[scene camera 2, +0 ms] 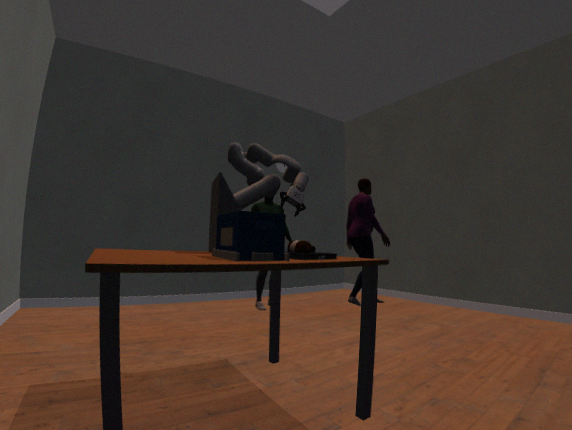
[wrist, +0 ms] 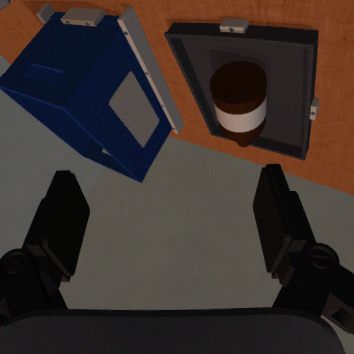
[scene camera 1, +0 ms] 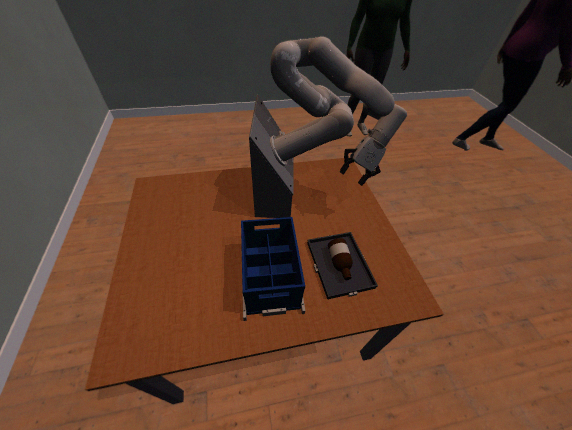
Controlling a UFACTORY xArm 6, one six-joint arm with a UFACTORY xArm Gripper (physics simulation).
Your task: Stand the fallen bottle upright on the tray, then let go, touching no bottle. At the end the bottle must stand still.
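Frame: origin at the arm's base, x ahead, y left, z up, level; millimetres.
Seen in the pictures: gripper, fingertip midpoint: [scene camera 2: 288, 210] [wrist: 168, 187] [scene camera 1: 350, 178]; arm's base, origin of the base link: [scene camera 2: 231, 204] [scene camera 1: 278, 151].
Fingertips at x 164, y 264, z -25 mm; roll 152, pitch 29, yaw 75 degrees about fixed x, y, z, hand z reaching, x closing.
Offsets run from my fingertips to a thing's top centre.
A brown bottle {dx +237, dy -60, dz -160 mm} [scene camera 1: 341, 256] [scene camera 2: 302, 246] [wrist: 239, 102] with a white label lies on its side on the dark tray {dx +231, dy -60, dz -213 mm} [scene camera 1: 320, 276] [scene camera 2: 327, 256] [wrist: 290, 145]. In scene camera 1 its neck points toward the table's front edge, and in the wrist view its round base faces the camera. My gripper [scene camera 1: 354, 177] [scene camera 2: 291, 210] [wrist: 168, 187] is wide open with nothing between its fingers. It hangs above and behind the tray, well apart from the bottle, tilted toward it.
A blue crate {dx +252, dy -335, dz -64 mm} [scene camera 1: 272, 288] [scene camera 2: 252, 236] [wrist: 75, 95] with compartments stands beside the tray, with pale brackets at its foot. The robot's grey mount [scene camera 1: 270, 185] [scene camera 2: 215, 215] rises behind the crate. Two people stand on the floor beyond the table.
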